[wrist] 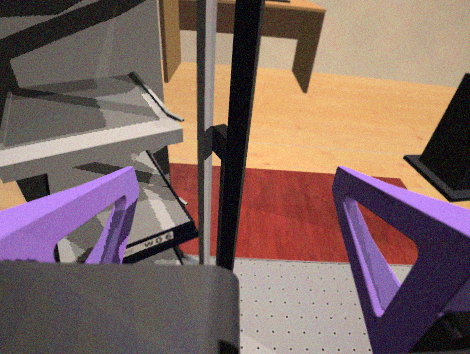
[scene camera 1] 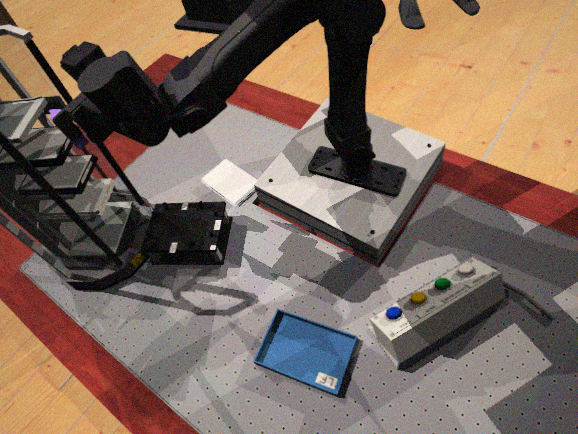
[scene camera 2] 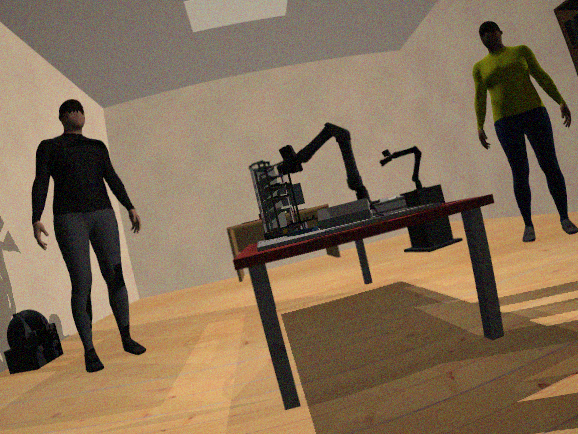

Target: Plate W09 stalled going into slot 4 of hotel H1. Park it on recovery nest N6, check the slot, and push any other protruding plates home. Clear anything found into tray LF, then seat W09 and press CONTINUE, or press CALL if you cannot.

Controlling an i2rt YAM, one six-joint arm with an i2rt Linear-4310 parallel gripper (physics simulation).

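Observation:
My gripper is open beside the upper part of the hotel. In the wrist view a dark hotel post stands between the purple fingers in the picture; its depth is unclear. A pale-edged plate lies at the upper left, its label unseen. Below it is a dark-edged plate marked W06, partly behind the left finger. W09 and slot numbers cannot be read. The blue tray LF looks empty. The button console has blue, yellow, green and white buttons; its lettering is unreadable.
A black block with white marks sits against the hotel's base, its nest label unreadable. A white flat piece lies beside the arm's pale base block. Two people stand away from the table.

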